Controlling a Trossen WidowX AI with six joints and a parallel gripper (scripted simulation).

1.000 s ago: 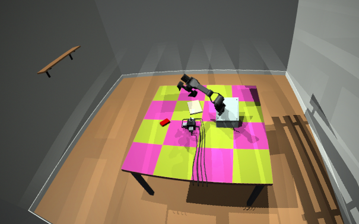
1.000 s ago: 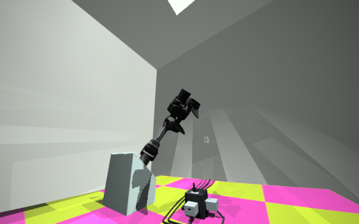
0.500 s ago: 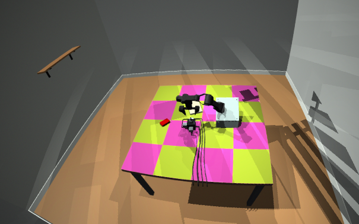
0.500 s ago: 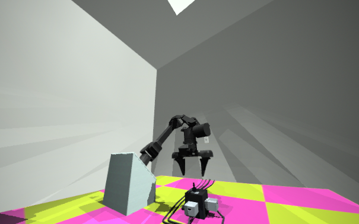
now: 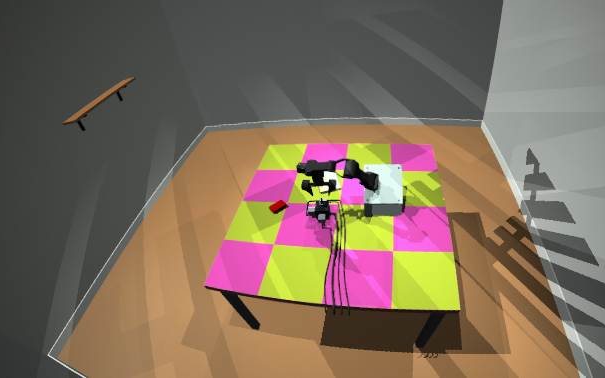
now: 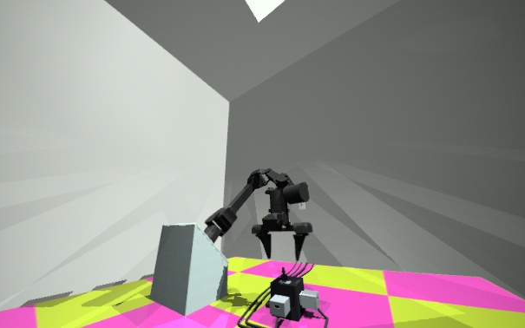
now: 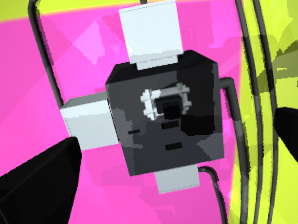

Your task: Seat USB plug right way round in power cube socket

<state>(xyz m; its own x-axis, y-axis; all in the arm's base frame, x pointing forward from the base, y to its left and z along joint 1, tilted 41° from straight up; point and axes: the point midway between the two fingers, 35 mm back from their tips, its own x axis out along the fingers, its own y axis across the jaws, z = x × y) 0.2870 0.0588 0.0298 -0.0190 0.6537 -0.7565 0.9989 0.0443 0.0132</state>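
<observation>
My gripper tip is now 40 mm above the USB plug. Also, from my gripper tip: red block (290 mm ahead, 120 mm below, 20 mm to the right); then silver-rimmed socket (60 mm below, 10 mm to the left).
</observation>
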